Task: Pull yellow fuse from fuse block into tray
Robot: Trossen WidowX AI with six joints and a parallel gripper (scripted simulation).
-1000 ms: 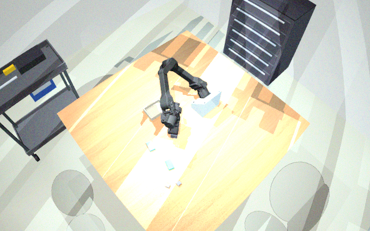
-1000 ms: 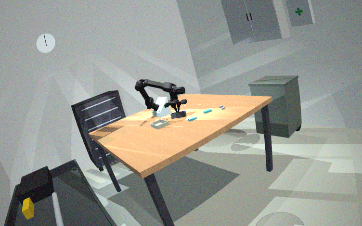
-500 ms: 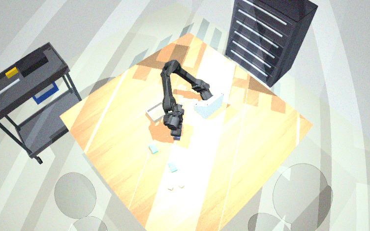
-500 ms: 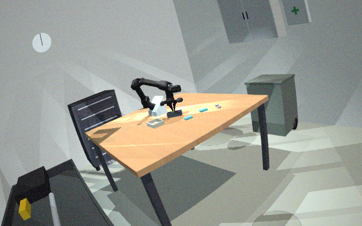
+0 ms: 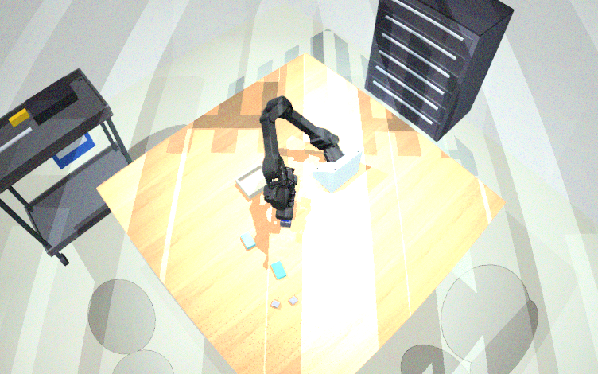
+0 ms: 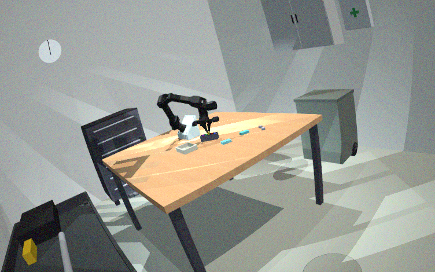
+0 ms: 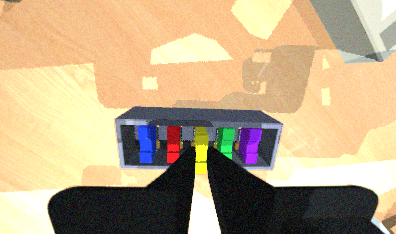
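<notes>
Now: the red fuse 1 cm ahead of my gripper tip, 1 cm to the left of it and 2 cm below it. Round my gripper tip: yellow fuse 1 cm below; green fuse 2 cm behind, 1 cm to the right, 2 cm below; blue fuse 3 cm ahead, 3 cm to the left, 2 cm below.
</notes>
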